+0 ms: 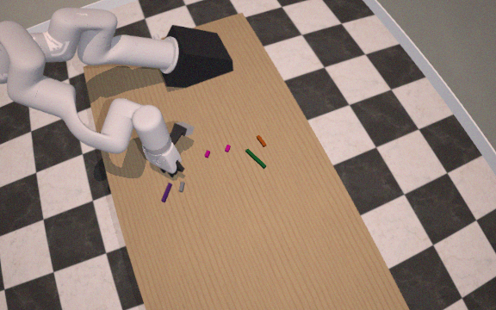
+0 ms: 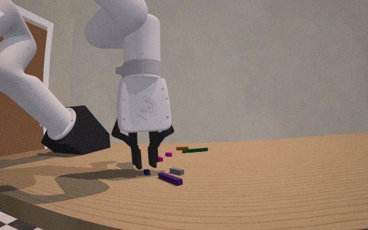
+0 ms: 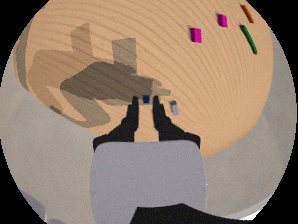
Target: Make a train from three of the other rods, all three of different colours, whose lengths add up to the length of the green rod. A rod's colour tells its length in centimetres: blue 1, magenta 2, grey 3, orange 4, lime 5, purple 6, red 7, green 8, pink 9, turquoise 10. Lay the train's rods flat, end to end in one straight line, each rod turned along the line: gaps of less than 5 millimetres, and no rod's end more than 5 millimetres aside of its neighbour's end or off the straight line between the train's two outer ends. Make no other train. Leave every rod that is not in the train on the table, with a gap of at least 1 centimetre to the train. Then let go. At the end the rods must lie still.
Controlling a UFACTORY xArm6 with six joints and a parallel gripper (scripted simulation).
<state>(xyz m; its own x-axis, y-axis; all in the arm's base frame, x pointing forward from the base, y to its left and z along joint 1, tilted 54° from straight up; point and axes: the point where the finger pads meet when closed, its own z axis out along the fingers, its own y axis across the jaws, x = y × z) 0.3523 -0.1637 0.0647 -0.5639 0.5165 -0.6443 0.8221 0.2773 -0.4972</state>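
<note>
My gripper is now 3 cm above the blue rod. The rest, counted from my hand: purple rod (6 cm ahead, 4 cm to the right, 3 cm below); grey rod (6 cm ahead, 3 cm below, 1 cm to the left); green rod (25 cm to the left, 8 cm ahead, 3 cm below).
</note>
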